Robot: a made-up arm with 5 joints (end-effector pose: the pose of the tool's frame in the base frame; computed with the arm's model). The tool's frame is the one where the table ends. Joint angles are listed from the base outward.
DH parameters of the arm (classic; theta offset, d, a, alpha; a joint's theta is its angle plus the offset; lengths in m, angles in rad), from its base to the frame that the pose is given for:
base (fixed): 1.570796 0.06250 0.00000 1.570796
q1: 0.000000 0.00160 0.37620 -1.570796
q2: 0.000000 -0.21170 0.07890 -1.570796
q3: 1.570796 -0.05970 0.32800 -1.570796
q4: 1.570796 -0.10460 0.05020 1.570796
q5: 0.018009 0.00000 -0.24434 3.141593
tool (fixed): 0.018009 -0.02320 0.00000 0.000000
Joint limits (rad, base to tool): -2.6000..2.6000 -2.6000..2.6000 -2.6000..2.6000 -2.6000..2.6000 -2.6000..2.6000
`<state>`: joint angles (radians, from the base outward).
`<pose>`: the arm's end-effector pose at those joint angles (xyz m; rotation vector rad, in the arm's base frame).
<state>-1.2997 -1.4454 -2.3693 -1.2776 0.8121</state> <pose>0.0336 0.2435 -0.2599 0.4808 -0.0745 -0.0373</pose>
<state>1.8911 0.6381 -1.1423 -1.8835 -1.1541</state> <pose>-0.1199 0.2102 0.7964 -0.6438 0.4972 -2.1504</pose>
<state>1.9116 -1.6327 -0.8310 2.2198 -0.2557</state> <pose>0.4416 0.4085 0.3742 -0.6110 0.1884 -1.9824</pose>
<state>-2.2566 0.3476 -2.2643 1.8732 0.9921</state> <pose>0.0378 -0.1532 -0.5697 0.6184 -1.5677 -0.9109</pose>
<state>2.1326 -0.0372 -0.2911 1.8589 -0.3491</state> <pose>0.1440 0.2460 0.9453 1.2830 -0.9432 -1.8307</pose>
